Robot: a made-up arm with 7 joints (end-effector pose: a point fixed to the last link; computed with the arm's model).
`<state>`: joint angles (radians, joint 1 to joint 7).
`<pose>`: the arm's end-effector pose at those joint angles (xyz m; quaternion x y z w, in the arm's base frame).
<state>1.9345 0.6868 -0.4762 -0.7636 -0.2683 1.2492 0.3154</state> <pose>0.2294 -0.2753 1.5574 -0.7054 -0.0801 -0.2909 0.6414</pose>
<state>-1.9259 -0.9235 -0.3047 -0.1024 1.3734 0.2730 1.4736</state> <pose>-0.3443 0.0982 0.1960 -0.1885 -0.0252 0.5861 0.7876</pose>
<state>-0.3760 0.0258 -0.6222 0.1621 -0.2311 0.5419 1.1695</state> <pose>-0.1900 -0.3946 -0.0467 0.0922 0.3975 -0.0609 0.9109</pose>
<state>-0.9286 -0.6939 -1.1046 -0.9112 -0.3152 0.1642 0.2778</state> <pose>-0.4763 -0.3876 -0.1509 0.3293 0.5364 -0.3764 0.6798</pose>
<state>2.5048 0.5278 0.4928 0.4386 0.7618 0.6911 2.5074</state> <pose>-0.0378 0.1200 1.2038 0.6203 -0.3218 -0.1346 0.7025</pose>
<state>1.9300 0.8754 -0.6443 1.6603 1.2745 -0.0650 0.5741</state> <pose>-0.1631 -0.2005 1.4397 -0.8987 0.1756 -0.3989 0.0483</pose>
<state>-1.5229 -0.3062 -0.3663 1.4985 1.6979 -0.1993 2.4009</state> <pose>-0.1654 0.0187 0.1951 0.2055 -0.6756 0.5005 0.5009</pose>
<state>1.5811 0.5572 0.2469 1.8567 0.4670 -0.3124 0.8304</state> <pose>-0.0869 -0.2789 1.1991 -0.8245 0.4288 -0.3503 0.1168</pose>
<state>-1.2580 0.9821 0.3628 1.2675 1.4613 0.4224 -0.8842</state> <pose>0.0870 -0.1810 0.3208 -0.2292 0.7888 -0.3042 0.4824</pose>
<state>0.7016 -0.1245 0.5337 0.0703 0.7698 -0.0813 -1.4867</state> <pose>0.0897 -0.6290 0.6688 -0.1963 0.5433 -0.6329 0.5155</pose>
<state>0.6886 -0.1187 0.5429 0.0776 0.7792 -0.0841 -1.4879</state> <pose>0.0924 -0.6242 0.6618 -0.2021 0.5440 -0.6298 0.5163</pose>
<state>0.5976 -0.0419 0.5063 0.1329 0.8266 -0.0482 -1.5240</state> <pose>0.1046 -0.6198 0.6395 -0.1627 0.5447 -0.6390 0.5182</pose>
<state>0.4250 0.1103 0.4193 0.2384 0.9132 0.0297 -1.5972</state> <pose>0.1207 -0.6141 0.5970 -0.0655 0.5527 -0.6556 0.5103</pose>
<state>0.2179 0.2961 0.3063 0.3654 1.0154 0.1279 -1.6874</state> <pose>0.1297 -0.6041 0.5382 0.0664 0.5744 -0.6629 0.4756</pose>
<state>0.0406 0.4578 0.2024 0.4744 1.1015 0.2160 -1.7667</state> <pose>0.1299 -0.5906 0.4796 0.1831 0.6013 -0.6547 0.4198</pose>
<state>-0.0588 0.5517 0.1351 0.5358 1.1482 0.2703 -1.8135</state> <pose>0.1267 -0.5816 0.4423 0.2508 0.6193 -0.6428 0.3748</pose>
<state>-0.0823 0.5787 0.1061 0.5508 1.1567 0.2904 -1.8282</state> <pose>0.1241 -0.5828 0.4309 0.2753 0.6252 -0.6373 0.3566</pose>
